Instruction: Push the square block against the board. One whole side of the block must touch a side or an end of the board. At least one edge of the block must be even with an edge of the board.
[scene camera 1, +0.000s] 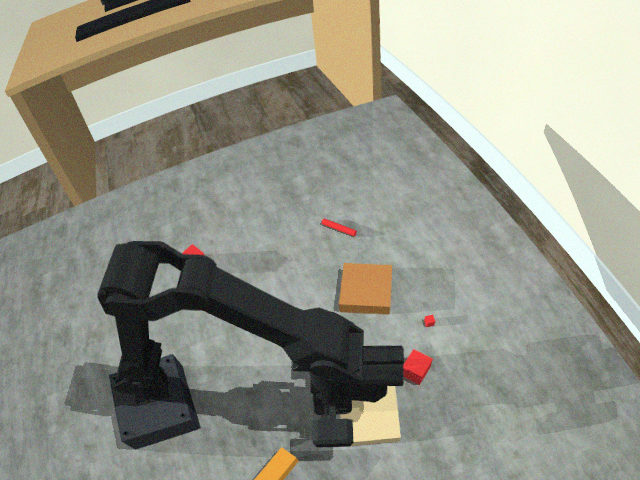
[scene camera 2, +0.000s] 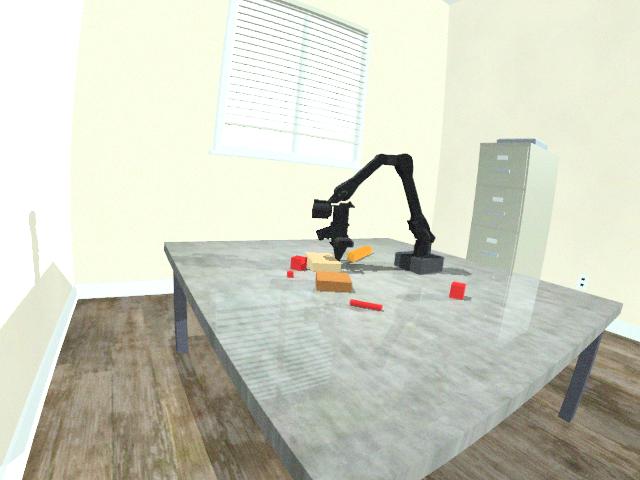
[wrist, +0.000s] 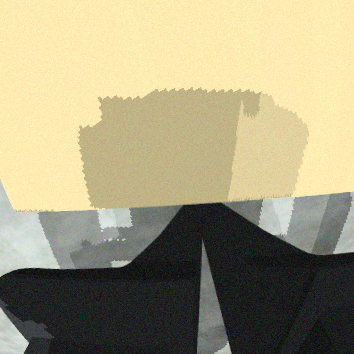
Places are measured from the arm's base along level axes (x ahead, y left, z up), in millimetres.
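Pixels of known places: gripper, fingertip midpoint: (scene camera 1: 334, 405) (wrist: 198, 202); arm's base, link origin: (scene camera 1: 150, 386) (scene camera 2: 421, 255).
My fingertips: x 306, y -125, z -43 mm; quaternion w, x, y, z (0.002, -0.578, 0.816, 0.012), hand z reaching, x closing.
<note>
For each thing: its top centre in the pictures, then the offset to it from my fingertips.
- brown-orange square block, top centre: (scene camera 1: 366, 284) (scene camera 2: 333, 276) dx +143, dy +206, dz +16 mm
- cream board, top centre: (wrist: 179, 67) (scene camera 1: 367, 397) (scene camera 2: 322, 257) dx +57, dy -13, dz +16 mm
- tiny red cube, top centre: (scene camera 1: 430, 318) (scene camera 2: 290, 271) dx +228, dy +92, dz +2 mm
- red cylinder, top centre: (scene camera 1: 338, 225) (scene camera 2: 366, 302) dx +152, dy +381, dz +0 mm
- orange bar, top centre: (scene camera 2: 360, 249) dx -192, dy -122, dz +17 mm
The brown-orange square block (scene camera 1: 366, 285) (scene camera 2: 333, 282) lies flat on the table. The cream board (scene camera 1: 379, 418) (scene camera 2: 323, 262) (wrist: 175, 45) lies flat nearer the front of scene camera 1's view, partly covered by the arm. A strip of table shows between block and board in that view, so they are apart. My gripper (scene camera 2: 339, 257) (wrist: 198, 202) is shut and empty, pointing down. In the wrist view its tips meet the board's near edge; whether they touch it I cannot tell. Its tips are hidden in scene camera 1. The block does not show in the wrist view.
A red cube (scene camera 1: 417, 366) (scene camera 2: 298, 262) and a tiny red cube (scene camera 1: 429, 320) (scene camera 2: 290, 274) lie right of the board and block. A red cylinder (scene camera 1: 338, 227) (scene camera 2: 366, 305) lies beyond the block. An orange bar (scene camera 1: 276, 466) (scene camera 2: 359, 253) and another red cube (scene camera 1: 192, 251) (scene camera 2: 457, 290) also lie there.
</note>
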